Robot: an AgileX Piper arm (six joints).
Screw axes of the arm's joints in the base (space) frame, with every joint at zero. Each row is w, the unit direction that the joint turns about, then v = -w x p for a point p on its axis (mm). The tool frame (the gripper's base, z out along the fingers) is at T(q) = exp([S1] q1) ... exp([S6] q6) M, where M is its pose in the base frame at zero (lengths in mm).
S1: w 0 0 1 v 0 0 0
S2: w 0 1 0 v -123 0 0
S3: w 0 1 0 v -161.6 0 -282.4
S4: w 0.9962 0 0.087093 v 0 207.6 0
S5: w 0 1 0 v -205.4 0 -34.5
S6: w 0.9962 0 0.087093 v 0 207.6 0
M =
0.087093 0 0.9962 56.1
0 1 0 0
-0.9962 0 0.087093 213.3
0 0 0 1
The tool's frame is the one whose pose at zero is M.
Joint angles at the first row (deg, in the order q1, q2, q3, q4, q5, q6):
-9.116, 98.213, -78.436, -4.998, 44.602, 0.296
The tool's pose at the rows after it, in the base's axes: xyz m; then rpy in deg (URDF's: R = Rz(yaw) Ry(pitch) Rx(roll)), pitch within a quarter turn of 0, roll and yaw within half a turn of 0:
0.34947 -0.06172 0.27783 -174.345 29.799 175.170
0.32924 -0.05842 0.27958 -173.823 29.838 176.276
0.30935 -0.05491 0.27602 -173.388 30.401 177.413
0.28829 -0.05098 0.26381 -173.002 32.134 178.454
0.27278 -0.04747 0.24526 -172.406 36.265 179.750
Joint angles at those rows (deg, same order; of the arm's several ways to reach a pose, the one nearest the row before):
-9.116, 94.704, -74.409, -4.999, 44.713, -0.168
-9.117, 90.555, -69.777, -4.999, 44.095, -1.091
-9.116, 86.545, -64.310, -4.909, 41.978, -1.984
-9.117, 82.466, -56.831, -4.908, 36.772, -2.479
-9.115, 79.632, -48.719, -5.032, 27.290, -2.670

